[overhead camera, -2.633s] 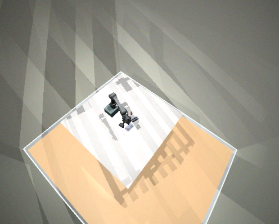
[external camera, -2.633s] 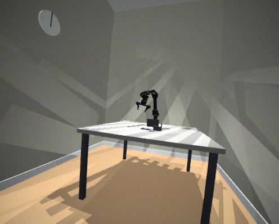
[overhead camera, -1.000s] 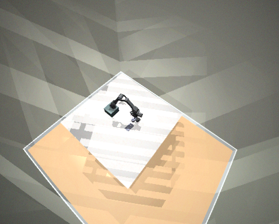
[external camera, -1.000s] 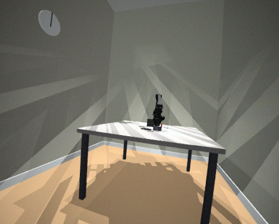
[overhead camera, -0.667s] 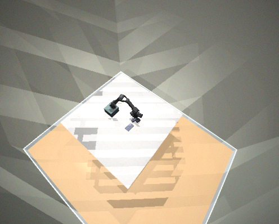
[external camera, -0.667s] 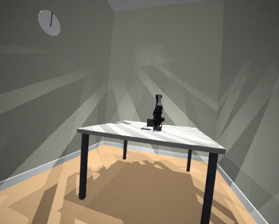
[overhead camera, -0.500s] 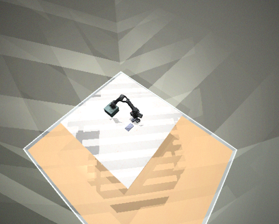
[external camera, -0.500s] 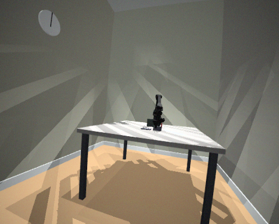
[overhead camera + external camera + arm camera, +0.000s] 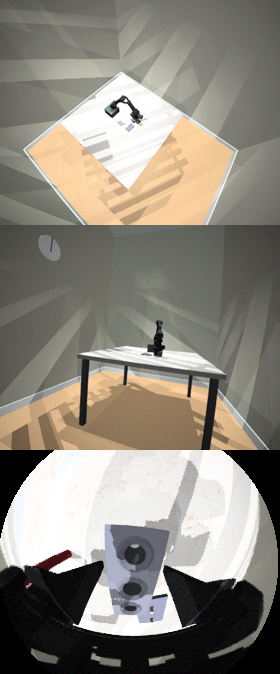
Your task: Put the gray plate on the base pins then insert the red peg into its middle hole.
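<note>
The gray plate lies 30 mm above my gripper tip. Also, from my gripper tip: base: 130 mm to the right, 40 mm ahead; then red peg: 110 mm behind, 30 mm above, 20 mm to the left.
</note>
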